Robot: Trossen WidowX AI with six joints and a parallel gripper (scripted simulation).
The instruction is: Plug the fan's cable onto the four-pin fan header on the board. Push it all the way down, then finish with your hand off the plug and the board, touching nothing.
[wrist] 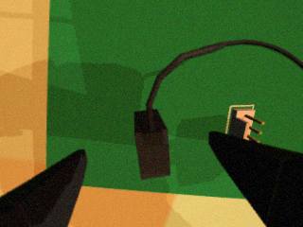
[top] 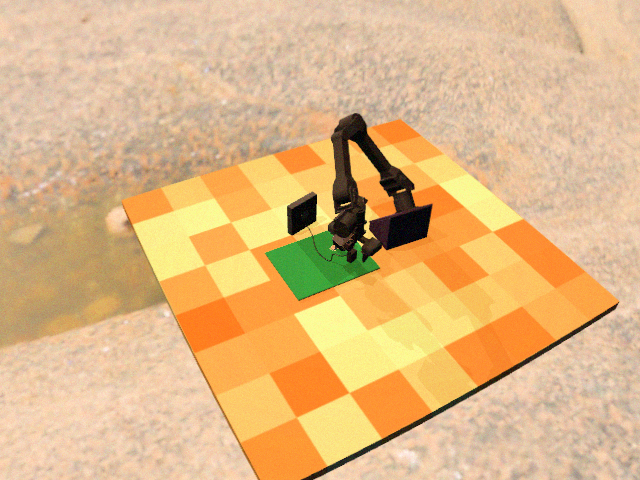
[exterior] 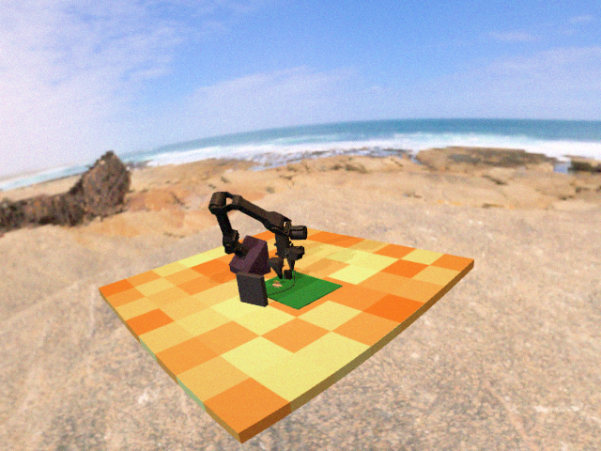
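My gripper tip is now 10 mm short of the dark fan plug. Also, from my gripper tip: four-pin fan header (80 mm to the right, 20 mm below, 20 mm ahead); then black fan (220 mm to the right, 60 mm ahead, 40 mm above); then green board (90 mm ahead, 50 mm to the right, 30 mm below).
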